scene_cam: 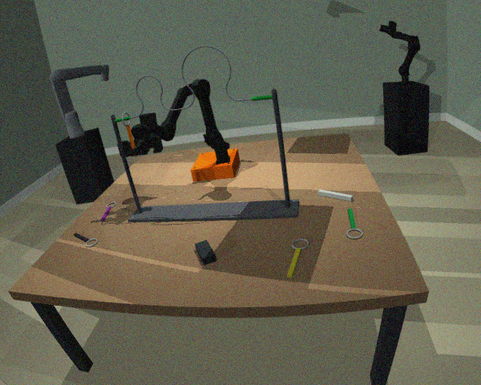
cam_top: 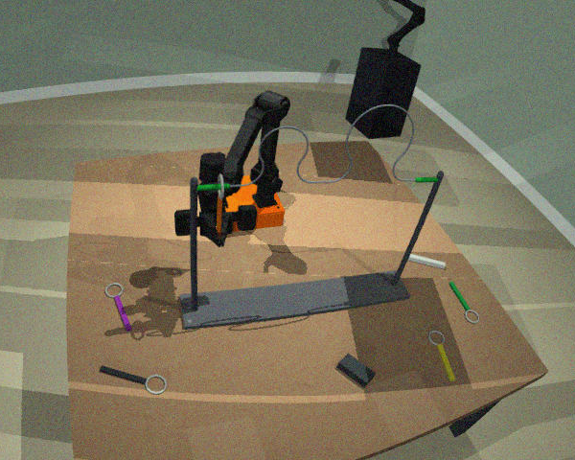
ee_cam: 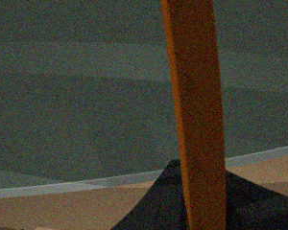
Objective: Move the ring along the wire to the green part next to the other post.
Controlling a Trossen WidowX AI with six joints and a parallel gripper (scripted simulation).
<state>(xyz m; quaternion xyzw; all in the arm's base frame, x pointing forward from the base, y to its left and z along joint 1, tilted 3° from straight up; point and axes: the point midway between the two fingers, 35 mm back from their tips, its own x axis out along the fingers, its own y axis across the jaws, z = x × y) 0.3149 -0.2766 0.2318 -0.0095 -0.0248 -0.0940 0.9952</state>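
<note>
Right now the ring with orange handle is 8 cm above my gripper tip, 4 cm behind it and 1 cm to the left of it. The rest, counted from my gripper tip: yellow-handled ring (53 cm to the left, 32 cm ahead, 27 cm below); black-handled ring (27 cm below, 25 cm to the right, 11 cm ahead); dark block (27 cm ahead, 26 cm to the left, 26 cm below).
</note>
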